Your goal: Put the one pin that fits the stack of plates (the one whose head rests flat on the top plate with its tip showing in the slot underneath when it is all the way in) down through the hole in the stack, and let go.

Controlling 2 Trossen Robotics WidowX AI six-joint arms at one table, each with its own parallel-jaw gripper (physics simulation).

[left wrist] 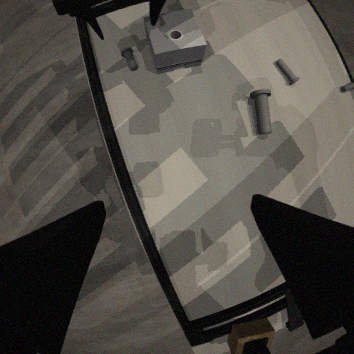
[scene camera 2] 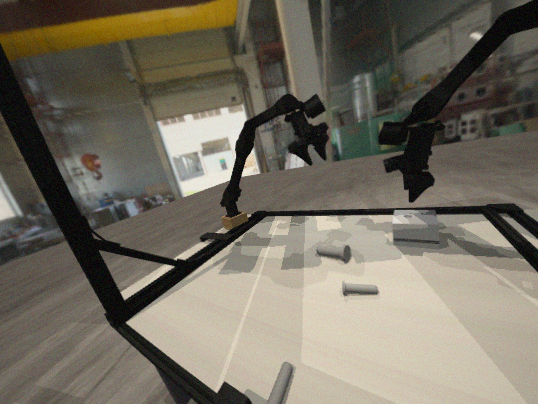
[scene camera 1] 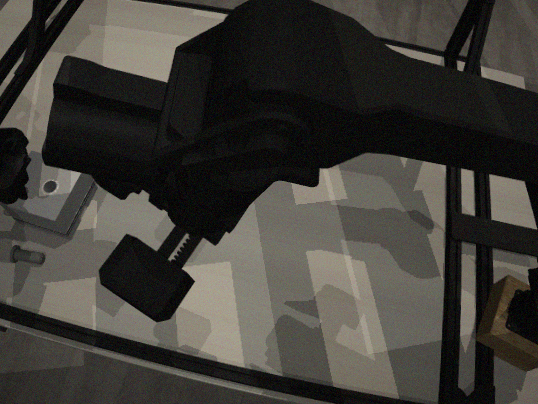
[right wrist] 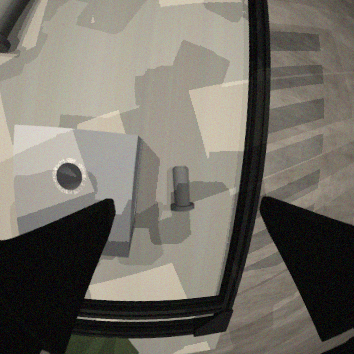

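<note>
The grey stack of plates [scene camera 1: 61, 220] [scene camera 2: 415, 233] [left wrist: 179, 52] [right wrist: 115, 155] lies flat, its round hole facing up. A short headed pin [scene camera 1: 29, 255] [left wrist: 130, 59] [right wrist: 181, 186] lies on its side beside it. A thick pin [scene camera 2: 331, 251] [left wrist: 263, 114] and a thinner pin [scene camera 2: 361, 289] [left wrist: 286, 71] lie farther off. A long pin [scene camera 2: 281, 383] lies at the bottom of scene camera 2. My right gripper [scene camera 2: 413, 198] [right wrist: 188, 205] is open and empty above the stack and short pin, one finger overlapping the stack in its wrist view. My left gripper [scene camera 2: 316, 159] [left wrist: 178, 205] is open and empty, high up.
A black frame [scene camera 1: 200, 369] [scene camera 2: 350, 212] [left wrist: 117, 165] [right wrist: 257, 100] edges the table. The left arm covers much of scene camera 1. A wooden block [scene camera 1: 504, 320] [scene camera 2: 234, 220] [left wrist: 250, 334] is at the left arm's base. A green block [right wrist: 102, 345] shows below the frame in the right wrist view.
</note>
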